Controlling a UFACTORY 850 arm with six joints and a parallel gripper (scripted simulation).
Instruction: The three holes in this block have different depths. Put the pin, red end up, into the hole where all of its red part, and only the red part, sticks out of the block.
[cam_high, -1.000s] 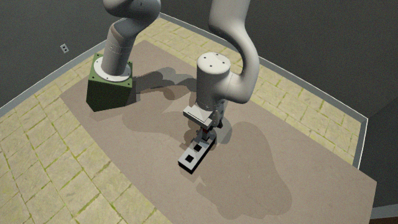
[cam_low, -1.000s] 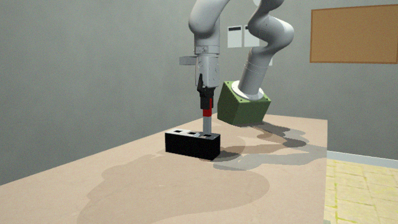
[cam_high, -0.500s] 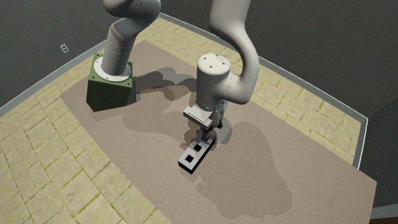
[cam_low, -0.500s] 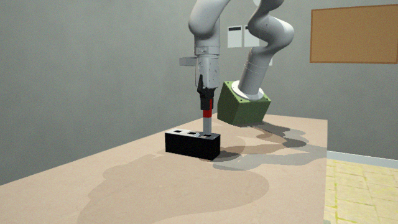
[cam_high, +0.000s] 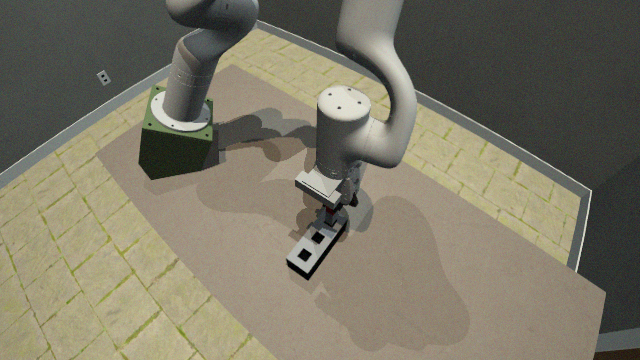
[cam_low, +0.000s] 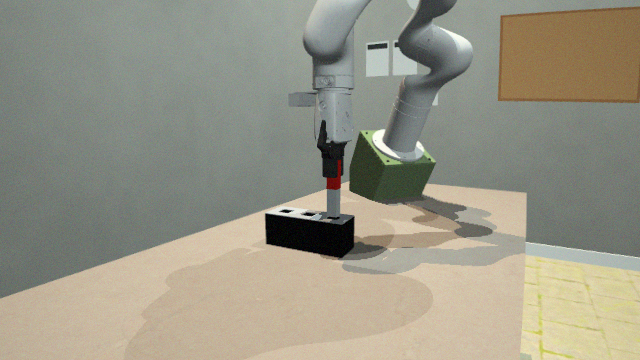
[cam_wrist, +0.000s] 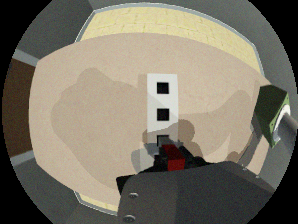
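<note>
Right now the pin is 20 mm below my hand. Round my hand: black block (20 mm ahead, 60 mm to the right, 150 mm below).
</note>
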